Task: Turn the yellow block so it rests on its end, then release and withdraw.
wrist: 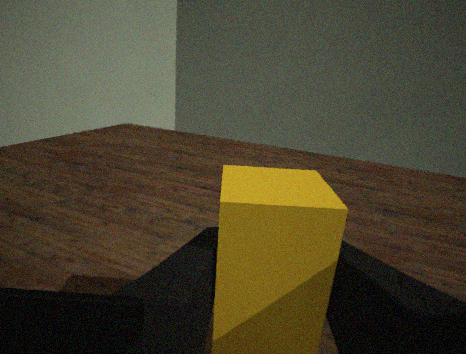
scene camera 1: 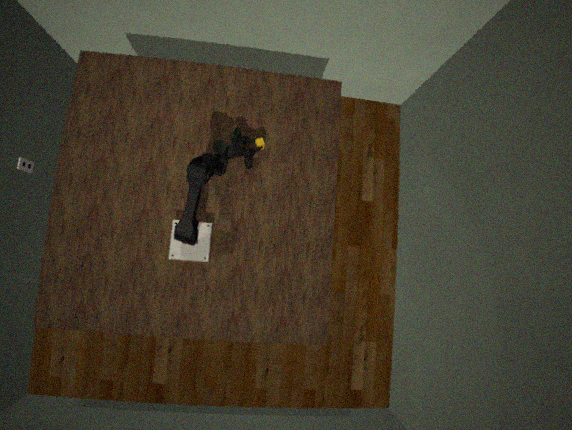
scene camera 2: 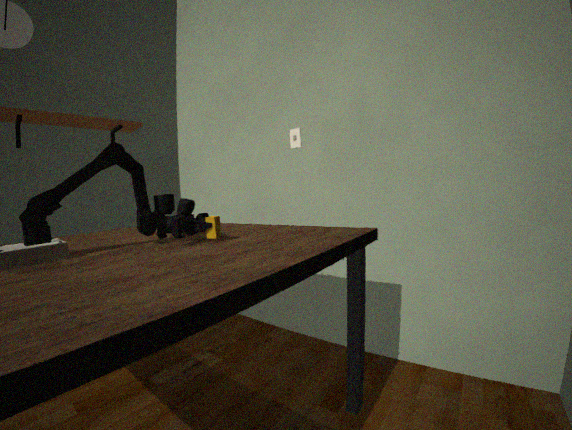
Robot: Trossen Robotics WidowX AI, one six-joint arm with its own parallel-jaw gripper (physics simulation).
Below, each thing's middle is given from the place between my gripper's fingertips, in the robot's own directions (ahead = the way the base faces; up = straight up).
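Yellow block (wrist: 280,230): my hand 1 cm above it, 1 cm to the right of it.
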